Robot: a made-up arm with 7 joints. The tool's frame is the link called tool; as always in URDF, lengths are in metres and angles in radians. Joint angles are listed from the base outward.
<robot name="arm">
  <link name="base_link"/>
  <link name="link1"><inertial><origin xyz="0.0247 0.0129 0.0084"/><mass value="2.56"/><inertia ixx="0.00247" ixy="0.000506" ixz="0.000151" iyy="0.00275" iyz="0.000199" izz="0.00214"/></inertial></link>
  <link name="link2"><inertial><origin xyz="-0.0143 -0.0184 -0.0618"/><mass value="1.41"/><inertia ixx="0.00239" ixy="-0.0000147" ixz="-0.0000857" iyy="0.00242" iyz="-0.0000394" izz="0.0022"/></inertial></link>
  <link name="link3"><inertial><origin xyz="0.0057 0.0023 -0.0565"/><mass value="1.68"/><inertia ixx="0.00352" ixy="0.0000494" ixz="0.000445" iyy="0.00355" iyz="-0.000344" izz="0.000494"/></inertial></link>
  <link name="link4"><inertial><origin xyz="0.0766 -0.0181 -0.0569"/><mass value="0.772"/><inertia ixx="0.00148" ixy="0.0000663" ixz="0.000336" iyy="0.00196" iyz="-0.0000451" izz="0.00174"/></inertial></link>
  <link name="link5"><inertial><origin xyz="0.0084 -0.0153 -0.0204"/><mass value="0.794"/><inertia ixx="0.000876" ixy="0" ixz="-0.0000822" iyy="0.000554" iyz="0" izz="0.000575"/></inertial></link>
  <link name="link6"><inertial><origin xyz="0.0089 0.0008 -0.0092"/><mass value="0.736"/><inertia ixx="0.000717" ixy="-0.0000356" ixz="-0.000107" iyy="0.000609" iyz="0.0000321" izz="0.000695"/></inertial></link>
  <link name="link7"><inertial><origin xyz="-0.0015 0.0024 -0.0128"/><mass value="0.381"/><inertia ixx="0.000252" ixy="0" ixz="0.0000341" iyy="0.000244" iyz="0" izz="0.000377"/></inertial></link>
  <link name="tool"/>
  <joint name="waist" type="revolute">
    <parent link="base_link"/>
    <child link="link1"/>
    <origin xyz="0 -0.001 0.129" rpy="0 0 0"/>
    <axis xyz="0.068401 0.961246 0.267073"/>
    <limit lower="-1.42" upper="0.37"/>
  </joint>
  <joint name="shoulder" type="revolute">
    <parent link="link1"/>
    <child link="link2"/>
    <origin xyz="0.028 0.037 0.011" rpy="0 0 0"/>
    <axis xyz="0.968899 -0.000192 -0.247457"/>
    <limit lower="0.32" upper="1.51"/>
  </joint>
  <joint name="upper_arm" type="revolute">
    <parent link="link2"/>
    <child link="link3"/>
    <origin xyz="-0.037 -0.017 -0.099" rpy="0 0 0"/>
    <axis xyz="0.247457 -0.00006 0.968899"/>
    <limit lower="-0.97" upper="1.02"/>
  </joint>
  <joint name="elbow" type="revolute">
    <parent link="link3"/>
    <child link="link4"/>
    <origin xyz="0.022 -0.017 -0.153" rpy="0 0 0"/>
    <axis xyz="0.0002 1 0.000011"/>
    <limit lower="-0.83" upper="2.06"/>
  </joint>
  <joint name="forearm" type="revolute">
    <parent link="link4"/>
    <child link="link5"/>
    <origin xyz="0.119 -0.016 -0.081" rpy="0 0 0"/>
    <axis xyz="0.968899 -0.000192 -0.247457"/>
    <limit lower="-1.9" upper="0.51"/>
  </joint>
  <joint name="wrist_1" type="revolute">
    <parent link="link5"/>
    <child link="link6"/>
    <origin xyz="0.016 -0.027 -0.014" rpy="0 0 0"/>
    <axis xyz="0.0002 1 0.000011"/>
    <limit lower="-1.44" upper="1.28"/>
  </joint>
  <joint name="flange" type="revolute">
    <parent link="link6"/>
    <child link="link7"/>
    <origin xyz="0.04 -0.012 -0.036" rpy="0 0 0"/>
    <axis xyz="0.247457 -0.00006 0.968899"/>
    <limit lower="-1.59" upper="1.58"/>
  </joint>
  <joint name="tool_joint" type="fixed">
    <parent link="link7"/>
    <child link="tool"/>
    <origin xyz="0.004 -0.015 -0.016" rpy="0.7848 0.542 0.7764"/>
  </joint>
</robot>
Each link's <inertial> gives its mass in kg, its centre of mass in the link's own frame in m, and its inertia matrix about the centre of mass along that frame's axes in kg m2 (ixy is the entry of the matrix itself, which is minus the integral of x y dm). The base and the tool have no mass. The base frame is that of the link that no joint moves.
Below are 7 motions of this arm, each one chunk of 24 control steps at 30 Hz.
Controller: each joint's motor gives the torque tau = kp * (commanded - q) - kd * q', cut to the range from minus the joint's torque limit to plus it. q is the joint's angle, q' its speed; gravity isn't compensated. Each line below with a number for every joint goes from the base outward.
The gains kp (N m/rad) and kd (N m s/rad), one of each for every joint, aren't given. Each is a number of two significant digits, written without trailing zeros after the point. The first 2 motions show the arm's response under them.
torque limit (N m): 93 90 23 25 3.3 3.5 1.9
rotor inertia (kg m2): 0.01 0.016 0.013 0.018 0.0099 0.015 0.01
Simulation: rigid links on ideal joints. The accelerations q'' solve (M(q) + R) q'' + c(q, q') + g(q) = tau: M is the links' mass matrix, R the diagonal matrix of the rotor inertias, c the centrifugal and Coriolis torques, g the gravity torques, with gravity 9.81 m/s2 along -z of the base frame. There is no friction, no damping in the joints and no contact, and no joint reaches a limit. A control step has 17 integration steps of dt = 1/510 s. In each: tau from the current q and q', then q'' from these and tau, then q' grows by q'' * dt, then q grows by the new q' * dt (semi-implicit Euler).
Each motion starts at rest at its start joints. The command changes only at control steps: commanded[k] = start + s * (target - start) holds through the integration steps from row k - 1 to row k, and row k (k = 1, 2, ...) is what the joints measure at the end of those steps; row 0 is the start. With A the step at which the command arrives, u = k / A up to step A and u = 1 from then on. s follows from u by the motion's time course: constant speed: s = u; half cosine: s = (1 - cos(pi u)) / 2; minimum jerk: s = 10 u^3 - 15 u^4 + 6 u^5; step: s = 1 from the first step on.
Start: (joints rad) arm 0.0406 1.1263 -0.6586 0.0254 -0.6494 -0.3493 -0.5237
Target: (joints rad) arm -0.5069 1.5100 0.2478 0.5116 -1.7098 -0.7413 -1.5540
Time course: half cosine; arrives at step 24
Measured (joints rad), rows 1 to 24:
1: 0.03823 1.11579 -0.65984 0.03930 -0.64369 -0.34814 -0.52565
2: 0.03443 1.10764 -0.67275 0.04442 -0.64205 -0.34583 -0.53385
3: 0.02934 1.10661 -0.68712 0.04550 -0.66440 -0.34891 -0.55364
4: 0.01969 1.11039 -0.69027 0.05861 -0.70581 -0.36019 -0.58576
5: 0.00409 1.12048 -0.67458 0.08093 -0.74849 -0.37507 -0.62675
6: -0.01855 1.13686 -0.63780 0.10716 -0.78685 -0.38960 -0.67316
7: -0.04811 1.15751 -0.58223 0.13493 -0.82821 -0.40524 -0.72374
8: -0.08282 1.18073 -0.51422 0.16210 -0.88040 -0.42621 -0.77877
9: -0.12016 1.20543 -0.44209 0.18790 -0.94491 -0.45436 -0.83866
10: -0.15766 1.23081 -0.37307 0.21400 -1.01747 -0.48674 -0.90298
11: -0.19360 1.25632 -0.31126 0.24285 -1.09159 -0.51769 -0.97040
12: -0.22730 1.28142 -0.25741 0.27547 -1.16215 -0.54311 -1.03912
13: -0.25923 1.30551 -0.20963 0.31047 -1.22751 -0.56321 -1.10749
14: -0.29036 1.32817 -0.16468 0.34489 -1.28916 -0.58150 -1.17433
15: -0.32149 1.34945 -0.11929 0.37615 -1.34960 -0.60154 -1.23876
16: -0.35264 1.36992 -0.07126 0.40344 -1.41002 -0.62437 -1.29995
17: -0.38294 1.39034 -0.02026 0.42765 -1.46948 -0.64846 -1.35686
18: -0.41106 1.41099 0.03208 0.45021 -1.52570 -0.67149 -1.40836
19: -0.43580 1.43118 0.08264 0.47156 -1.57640 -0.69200 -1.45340
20: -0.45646 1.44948 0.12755 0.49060 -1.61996 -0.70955 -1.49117
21: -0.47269 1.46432 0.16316 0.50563 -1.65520 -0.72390 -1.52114
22: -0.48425 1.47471 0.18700 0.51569 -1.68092 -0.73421 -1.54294
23: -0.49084 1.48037 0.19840 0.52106 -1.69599 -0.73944 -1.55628
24: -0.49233 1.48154 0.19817 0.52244 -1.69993 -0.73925 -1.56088
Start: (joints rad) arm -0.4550 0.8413 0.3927 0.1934 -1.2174 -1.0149 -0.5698
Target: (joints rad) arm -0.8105 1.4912 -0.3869 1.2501 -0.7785 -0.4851 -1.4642
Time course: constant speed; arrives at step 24
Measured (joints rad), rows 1 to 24:
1: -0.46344 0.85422 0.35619 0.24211 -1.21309 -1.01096 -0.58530
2: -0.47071 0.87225 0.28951 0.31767 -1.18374 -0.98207 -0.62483
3: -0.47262 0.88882 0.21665 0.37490 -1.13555 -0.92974 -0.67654
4: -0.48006 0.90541 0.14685 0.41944 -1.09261 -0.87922 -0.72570
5: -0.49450 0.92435 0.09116 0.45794 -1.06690 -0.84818 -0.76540
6: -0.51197 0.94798 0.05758 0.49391 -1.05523 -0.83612 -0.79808
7: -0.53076 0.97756 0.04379 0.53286 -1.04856 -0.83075 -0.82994
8: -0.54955 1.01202 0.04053 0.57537 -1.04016 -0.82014 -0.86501
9: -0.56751 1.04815 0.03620 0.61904 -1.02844 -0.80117 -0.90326
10: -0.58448 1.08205 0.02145 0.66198 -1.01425 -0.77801 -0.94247
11: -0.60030 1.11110 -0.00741 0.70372 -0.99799 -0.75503 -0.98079
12: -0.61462 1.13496 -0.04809 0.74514 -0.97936 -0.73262 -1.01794
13: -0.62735 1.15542 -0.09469 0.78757 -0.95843 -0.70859 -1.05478
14: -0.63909 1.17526 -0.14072 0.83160 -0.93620 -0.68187 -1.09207
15: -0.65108 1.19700 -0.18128 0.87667 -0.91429 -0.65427 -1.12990
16: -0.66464 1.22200 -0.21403 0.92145 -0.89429 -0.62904 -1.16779
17: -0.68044 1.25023 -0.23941 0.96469 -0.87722 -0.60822 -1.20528
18: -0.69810 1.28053 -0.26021 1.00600 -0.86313 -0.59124 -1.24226
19: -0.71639 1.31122 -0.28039 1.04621 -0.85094 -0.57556 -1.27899
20: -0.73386 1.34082 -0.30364 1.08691 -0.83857 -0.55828 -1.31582
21: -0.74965 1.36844 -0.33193 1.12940 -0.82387 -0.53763 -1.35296
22: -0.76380 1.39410 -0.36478 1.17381 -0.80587 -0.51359 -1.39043
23: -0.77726 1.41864 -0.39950 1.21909 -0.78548 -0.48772 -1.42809
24: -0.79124 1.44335 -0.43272 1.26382 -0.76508 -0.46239 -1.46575
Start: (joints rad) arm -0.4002 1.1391 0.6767 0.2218 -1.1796 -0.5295 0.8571
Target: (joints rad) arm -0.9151 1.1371 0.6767 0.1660 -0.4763 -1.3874 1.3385
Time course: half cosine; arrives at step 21
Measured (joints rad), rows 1 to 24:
1: -0.39548 1.12901 0.67207 0.22623 -1.17660 -0.53297 0.85800
2: -0.39345 1.11478 0.64373 0.24759 -1.16020 -0.54257 0.86343
3: -0.39911 1.10091 0.60067 0.26521 -1.12125 -0.55516 0.87640
4: -0.41331 1.08928 0.55867 0.26600 -1.07275 -0.57304 0.89623
5: -0.43724 1.08240 0.52997 0.25697 -1.03179 -0.60415 0.92041
6: -0.46844 1.08120 0.52313 0.24614 -1.00018 -0.65385 0.94736
7: -0.50398 1.08517 0.53903 0.23744 -0.96889 -0.71957 0.97690
8: -0.54212 1.09276 0.57056 0.23122 -0.93098 -0.79294 1.00918
9: -0.58168 1.10153 0.60654 0.22559 -0.88668 -0.86601 1.04388
10: -0.62166 1.10895 0.63601 0.21925 -0.83946 -0.93551 1.08008
11: -0.66105 1.11331 0.65195 0.21286 -0.79120 -1.00199 1.11675
12: -0.69879 1.11408 0.65295 0.20788 -0.74146 -1.06639 1.15299
13: -0.73401 1.11179 0.64251 0.20504 -0.68995 -1.12795 1.18803
14: -0.76630 1.10773 0.62663 0.20376 -0.63834 -1.18492 1.22110
15: -0.79565 1.10350 0.61153 0.20272 -0.58995 -1.23625 1.25145
16: -0.82215 1.10054 0.60193 0.20081 -0.54805 -1.28198 1.27835
17: -0.84560 1.09968 0.60026 0.19764 -0.51456 -1.32216 1.30119
18: -0.86541 1.10101 0.60645 0.19364 -0.48995 -1.35587 1.31943
19: -0.88061 1.10395 0.61827 0.18972 -0.47370 -1.38123 1.33269
20: -0.89026 1.10749 0.63211 0.18684 -0.46506 -1.39639 1.34068
21: -0.89373 1.11056 0.64408 0.18560 -0.46333 -1.40049 1.34325
22: -0.89308 1.11190 0.65099 0.18732 -0.46553 -1.39613 1.34155
23: -0.89145 1.11111 0.65078 0.19139 -0.46635 -1.38965 1.33863
24: -0.88990 1.10894 0.64357 0.19445 -0.46363 -1.38624 1.33723

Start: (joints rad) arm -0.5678 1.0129 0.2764 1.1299 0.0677 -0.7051 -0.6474
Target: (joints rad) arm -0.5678 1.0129 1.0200 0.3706 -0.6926 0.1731 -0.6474
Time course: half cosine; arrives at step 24
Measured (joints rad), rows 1 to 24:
1: -0.55974 1.00399 0.27412 1.12602 0.06655 -0.70208 -0.64718
2: -0.55081 0.98759 0.25909 1.13274 0.06156 -0.68908 -0.64717
3: -0.54099 0.97081 0.24887 1.13327 0.05286 -0.66004 -0.64813
4: -0.53402 0.95975 0.25528 1.12025 0.03817 -0.61946 -0.64958
5: -0.53303 0.95707 0.28007 1.09288 0.01424 -0.57757 -0.65044
6: -0.53739 0.96112 0.31961 1.05213 -0.01972 -0.54077 -0.65008
7: -0.54454 0.96829 0.36780 1.00281 -0.06218 -0.50744 -0.64886
8: -0.55105 0.97539 0.41874 0.95118 -0.11005 -0.47065 -0.64764
9: -0.55417 0.98046 0.46863 0.90229 -0.15908 -0.42404 -0.64701
10: -0.55320 0.98248 0.51589 0.85802 -0.20541 -0.36620 -0.64701
11: -0.54957 0.98132 0.56029 0.81678 -0.24799 -0.30092 -0.64726
12: -0.54563 0.97779 0.60232 0.77535 -0.28909 -0.23438 -0.64743
13: -0.54332 0.97352 0.64320 0.73119 -0.33214 -0.17161 -0.64740
14: -0.54330 0.97028 0.68463 0.68387 -0.37884 -0.11465 -0.64729
15: -0.54501 0.96934 0.72814 0.63496 -0.42795 -0.06297 -0.64724
16: -0.54728 0.97087 0.77427 0.58713 -0.47631 -0.01525 -0.64729
17: -0.54902 0.97411 0.82206 0.54300 -0.52078 0.02913 -0.64735
18: -0.54976 0.97774 0.86891 0.50435 -0.55948 0.06976 -0.64731
19: -0.54963 0.98059 0.91129 0.47193 -0.59194 0.10571 -0.64712
20: -0.54912 0.98204 0.94582 0.44579 -0.61850 0.13616 -0.64686
21: -0.54863 0.98208 0.97040 0.42581 -0.63958 0.16063 -0.64667
22: -0.54838 0.98114 0.98478 0.41195 -0.65521 0.17873 -0.64664
23: -0.54834 0.97977 0.99026 0.40429 -0.66502 0.18995 -0.64677
24: -0.54837 0.97846 0.98882 0.40294 -0.66854 0.19363 -0.64695

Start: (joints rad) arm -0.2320 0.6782 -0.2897 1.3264 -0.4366 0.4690 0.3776
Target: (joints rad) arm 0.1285 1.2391 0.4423 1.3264 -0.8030 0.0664 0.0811
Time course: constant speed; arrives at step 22
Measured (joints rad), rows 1 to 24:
1: -0.21526 0.67988 -0.26385 1.30512 -0.45129 0.45557 0.37213
2: -0.19714 0.68763 -0.23313 1.30101 -0.49004 0.42146 0.35654
3: -0.17955 0.70764 -0.20325 1.30844 -0.52400 0.38929 0.33590
4: -0.16051 0.73798 -0.17061 1.31360 -0.53382 0.37262 0.31749
5: -0.14259 0.77224 -0.13620 1.31847 -0.53009 0.36517 0.30433
6: -0.12571 0.80457 -0.10167 1.32146 -0.53162 0.35479 0.29451
7: -0.10978 0.83181 -0.06814 1.32148 -0.54615 0.33601 0.28422
8: -0.09502 0.85420 -0.03566 1.31934 -0.56967 0.31246 0.27127
9: -0.08089 0.87439 -0.00373 1.31649 -0.59474 0.29084 0.25617
10: -0.06637 0.89533 0.02816 1.31470 -0.61644 0.27408 0.24078
11: -0.05060 0.91861 0.06023 1.31510 -0.63344 0.26003 0.22655
12: -0.03348 0.94411 0.09234 1.31750 -0.64671 0.24497 0.21358
13: -0.01574 0.97056 0.12431 1.32061 -0.65825 0.22737 0.20111
14: 0.00160 0.99665 0.15624 1.32298 -0.67038 0.20847 0.18833
15: 0.01793 1.02172 0.18836 1.32379 -0.68482 0.19017 0.17493
16: 0.03334 1.04597 0.22082 1.32328 -0.70190 0.17310 0.16112
17: 0.04848 1.07002 0.25351 1.32242 -0.72037 0.15648 0.14726
18: 0.06402 1.09447 0.28619 1.32222 -0.73829 0.13933 0.13362
19: 0.08028 1.11948 0.31864 1.32313 -0.75436 0.12152 0.12022
20: 0.09708 1.14480 0.35082 1.32486 -0.76864 0.10365 0.10696
21: 0.11395 1.17005 0.38280 1.32670 -0.78226 0.08632 0.09370
22: 0.13053 1.19501 0.41476 1.32803 -0.79649 0.06950 0.08035
23: 0.13326 1.21403 0.42908 1.33241 -0.80080 0.05736 0.07274
24: 0.12892 1.21843 0.43002 1.32367 -0.79902 0.05659 0.07439

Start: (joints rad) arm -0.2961 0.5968 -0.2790 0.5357 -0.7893 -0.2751 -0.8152
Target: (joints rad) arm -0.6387 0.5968 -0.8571 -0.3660 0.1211 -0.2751 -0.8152
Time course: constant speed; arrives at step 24
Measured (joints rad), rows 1 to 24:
1: -0.29705 0.59915 -0.30179 0.51951 -0.75515 -0.27305 -0.81392
2: -0.30317 0.59852 -0.34959 0.48765 -0.68771 -0.26516 -0.81259
3: -0.31476 0.59186 -0.40156 0.44807 -0.62784 -0.25376 -0.81320
4: -0.32937 0.58319 -0.44527 0.40397 -0.59402 -0.24738 -0.81531
5: -0.34585 0.57700 -0.47652 0.35927 -0.57448 -0.25112 -0.81715
6: -0.36324 0.57527 -0.49571 0.31758 -0.55044 -0.26115 -0.81758
7: -0.38026 0.57793 -0.50673 0.28019 -0.51456 -0.26911 -0.81673
8: -0.39599 0.58341 -0.51548 0.24625 -0.47079 -0.26989 -0.81548
9: -0.41025 0.58940 -0.52768 0.21365 -0.42566 -0.26483 -0.81461
10: -0.42350 0.59373 -0.54699 0.18017 -0.38302 -0.25896 -0.81438
11: -0.43638 0.59522 -0.57408 0.14445 -0.34397 -0.25625 -0.81465
12: -0.44934 0.59400 -0.60692 0.10635 -0.30828 -0.25717 -0.81513
13: -0.46251 0.59122 -0.64199 0.06682 -0.27496 -0.25969 -0.81562
14: -0.47587 0.58844 -0.67584 0.02729 -0.24235 -0.26161 -0.81600
15: -0.48940 0.58692 -0.70607 -0.01099 -0.20856 -0.26204 -0.81619
16: -0.50318 0.58718 -0.73185 -0.04762 -0.17240 -0.26132 -0.81621
17: -0.51734 0.58892 -0.75371 -0.08311 -0.13392 -0.26018 -0.81610
18: -0.53193 0.59131 -0.77316 -0.11849 -0.09426 -0.25917 -0.81593
19: -0.54689 0.59345 -0.79205 -0.15466 -0.05484 -0.25865 -0.81579
20: -0.56202 0.59473 -0.81208 -0.19198 -0.01666 -0.25880 -0.81570
21: -0.57699 0.59504 -0.83437 -0.23019 0.02006 -0.25963 -0.81570
22: -0.59154 0.59469 -0.85932 -0.26867 0.05568 -0.26087 -0.81575
23: -0.60555 0.59416 -0.88654 -0.30681 0.09081 -0.26203 -0.81585
24: -0.61913 0.59387 -0.91511 -0.34432 0.12596 -0.26270 -0.81598

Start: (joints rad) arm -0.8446 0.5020 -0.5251 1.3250 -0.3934 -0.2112 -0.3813
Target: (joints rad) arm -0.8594 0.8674 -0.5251 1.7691 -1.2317 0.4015 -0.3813
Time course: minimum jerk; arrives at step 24
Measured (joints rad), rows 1 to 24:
1: -0.83464 0.49928 -0.52758 1.31779 -0.39303 -0.21313 -0.38126
2: -0.82296 0.49121 -0.54199 1.32654 -0.39579 -0.21328 -0.38176
3: -0.81348 0.48596 -0.55633 1.34125 -0.40156 -0.20152 -0.38261
4: -0.80870 0.48881 -0.56196 1.35333 -0.41280 -0.17880 -0.38328
5: -0.81102 0.49974 -0.55908 1.36560 -0.43407 -0.15441 -0.38338
6: -0.81790 0.51660 -0.55114 1.37877 -0.46745 -0.13390 -0.38290
7: -0.82540 0.53647 -0.54267 1.39473 -0.51225 -0.11410 -0.38225
8: -0.83050 0.55744 -0.53715 1.41632 -0.56576 -0.08702 -0.38193
9: -0.83189 0.57935 -0.53585 1.44484 -0.62397 -0.04726 -0.38208
10: -0.83014 0.60304 -0.53794 1.47955 -0.68312 0.00367 -0.38244
11: -0.82709 0.62929 -0.54136 1.51806 -0.74144 0.05907 -0.38265
12: -0.82487 0.65799 -0.54404 1.55714 -0.79956 0.11213 -0.38247
13: -0.82492 0.68797 -0.54473 1.59383 -0.85920 0.15964 -0.38199
14: -0.82732 0.71740 -0.54319 1.62648 -0.92120 0.20218 -0.38150
15: -0.83106 0.74454 -0.54008 1.65496 -0.98416 0.24182 -0.38130
16: -0.83469 0.76837 -0.53662 1.68019 -1.04440 0.27964 -0.38147
17: -0.83710 0.78870 -0.53406 1.70305 -1.09733 0.31488 -0.38186
18: -0.83795 0.80585 -0.53310 1.72372 -1.13959 0.34551 -0.38220
19: -0.83762 0.82008 -0.53359 1.74150 -1.17032 0.36960 -0.38227
20: -0.83689 0.83137 -0.53474 1.75526 -1.19100 0.38632 -0.38206
21: -0.83645 0.83942 -0.53564 1.76411 -1.20415 0.39618 -0.38174
22: -0.83666 0.84400 -0.53565 1.76795 -1.21208 0.40059 -0.38153
23: -0.83743 0.84532 -0.53467 1.76774 -1.21641 0.40127 -0.38157
24: -0.83844 0.84419 -0.53307 1.76538 -1.21847 0.40010 -0.38183

